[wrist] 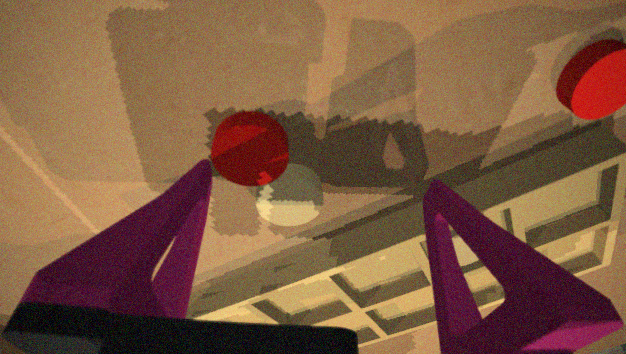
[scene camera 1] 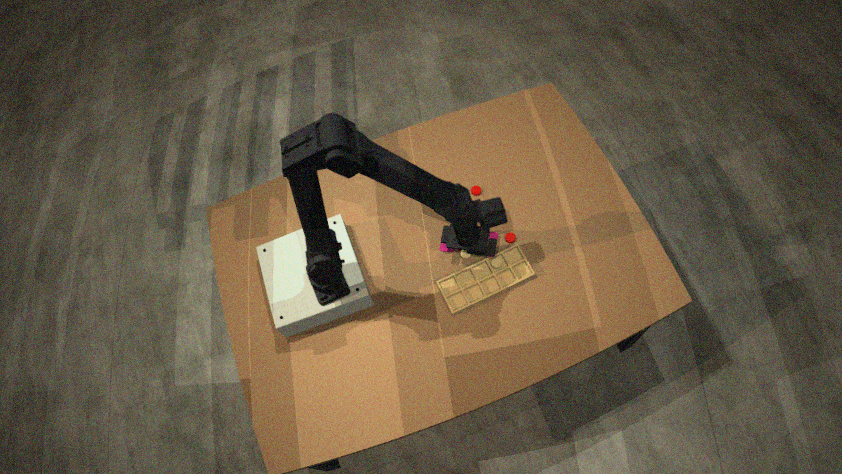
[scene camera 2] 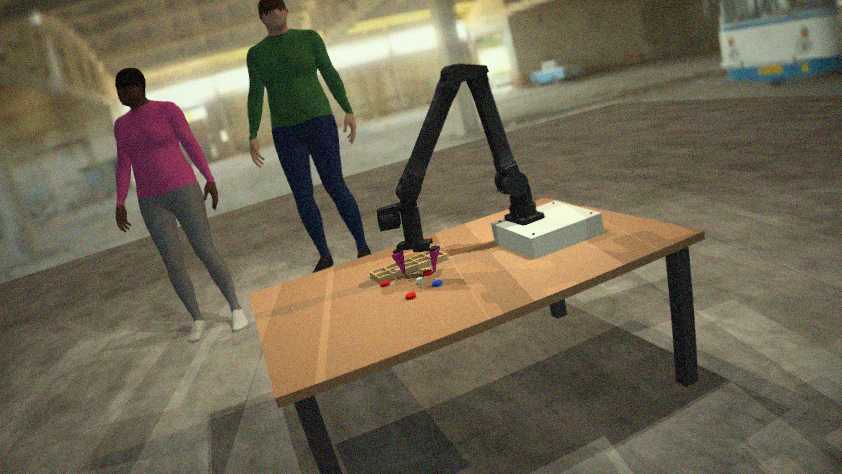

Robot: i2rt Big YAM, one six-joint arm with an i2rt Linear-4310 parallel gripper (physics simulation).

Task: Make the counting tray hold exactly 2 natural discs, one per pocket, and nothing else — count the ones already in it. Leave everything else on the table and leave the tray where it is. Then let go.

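Note:
The natural counting tray (scene camera 1: 494, 293) (wrist: 350, 245) has two rows of pockets. One natural disc (scene camera 1: 497, 262) shows in a back-row pocket; the right finger hides that area in the wrist view. Another natural disc (scene camera 1: 465, 254) (wrist: 292, 202) lies on the table beside the tray's long side, partly shaded. A red disc (scene camera 2: 427, 272) (wrist: 250, 145) lies against it, overlapping its edge in the wrist view, close to the left fingertip. My gripper (scene camera 2: 418, 273) (wrist: 323, 180) is open and empty, pointing down above these two loose discs. The natural disc is between the fingertips in the wrist view, left of centre, not gripped.
A second red disc (scene camera 1: 510, 237) (scene camera 2: 384, 283) (wrist: 597, 80) lies near the tray's far end. A third red disc (scene camera 1: 476, 190) (scene camera 2: 410, 296) lies farther from the tray. A white cube (scene camera 2: 419, 281) and a blue disc (scene camera 2: 437, 283) are near the gripper. The arm stands on a white base box (scene camera 1: 288, 294) (scene camera 2: 559, 232).

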